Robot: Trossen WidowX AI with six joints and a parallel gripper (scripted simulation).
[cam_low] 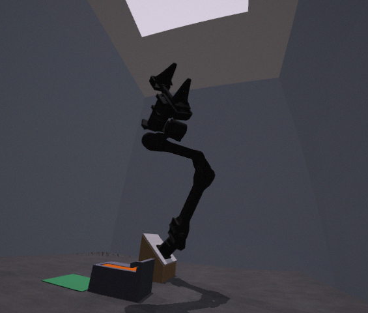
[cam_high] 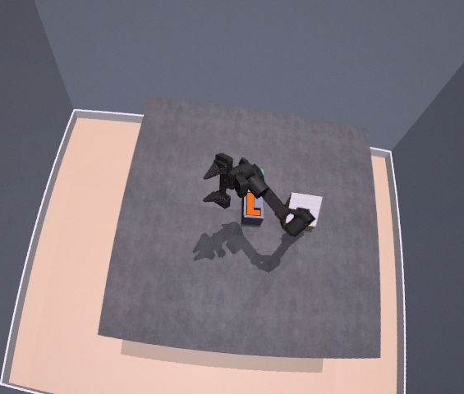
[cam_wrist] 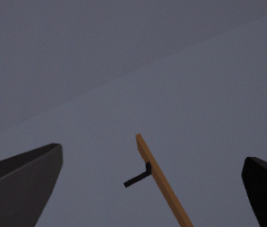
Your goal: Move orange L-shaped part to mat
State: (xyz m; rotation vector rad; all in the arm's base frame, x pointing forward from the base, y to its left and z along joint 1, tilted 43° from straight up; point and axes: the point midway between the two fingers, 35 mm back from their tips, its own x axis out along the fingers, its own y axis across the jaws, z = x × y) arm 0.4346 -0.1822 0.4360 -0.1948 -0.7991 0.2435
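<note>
Right now the orange L-shaped part is 510 mm below my gripper tip, 220 mm behind it and 200 mm to the right of it. The rest, counted from my gripper tip: green mat 580 mm below, 370 mm to the right, 200 mm behind.
</note>
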